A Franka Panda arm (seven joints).
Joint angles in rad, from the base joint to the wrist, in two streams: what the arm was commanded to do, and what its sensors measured. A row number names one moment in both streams.
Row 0, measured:
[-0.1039 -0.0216 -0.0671 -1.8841 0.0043 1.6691 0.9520]
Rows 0 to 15, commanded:
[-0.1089 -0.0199 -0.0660 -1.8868 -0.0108 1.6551 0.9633]
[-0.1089 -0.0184 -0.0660 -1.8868 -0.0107 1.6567 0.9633]
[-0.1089 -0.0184 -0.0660 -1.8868 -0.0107 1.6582 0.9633]
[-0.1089 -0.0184 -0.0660 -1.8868 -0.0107 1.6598 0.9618]
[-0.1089 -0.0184 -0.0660 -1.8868 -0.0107 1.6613 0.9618]
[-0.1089 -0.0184 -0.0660 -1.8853 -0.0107 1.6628 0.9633]
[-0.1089 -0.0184 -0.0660 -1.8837 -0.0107 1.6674 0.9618]
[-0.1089 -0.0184 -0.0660 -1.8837 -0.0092 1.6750 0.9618]
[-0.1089 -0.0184 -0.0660 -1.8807 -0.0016 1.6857 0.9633]
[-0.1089 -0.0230 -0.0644 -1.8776 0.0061 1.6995 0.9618]
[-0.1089 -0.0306 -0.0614 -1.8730 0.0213 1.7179 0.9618]
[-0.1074 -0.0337 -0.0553 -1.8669 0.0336 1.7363 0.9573]
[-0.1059 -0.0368 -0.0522 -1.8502 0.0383 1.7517 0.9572]
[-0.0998 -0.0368 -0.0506 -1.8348 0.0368 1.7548 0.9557]
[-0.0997 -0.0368 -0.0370 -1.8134 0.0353 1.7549 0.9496]
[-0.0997 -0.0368 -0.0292 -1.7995 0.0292 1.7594 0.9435]
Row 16, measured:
[-0.1016 -0.0257 -0.0558 -1.8447 0.0258 1.7512 0.9519]
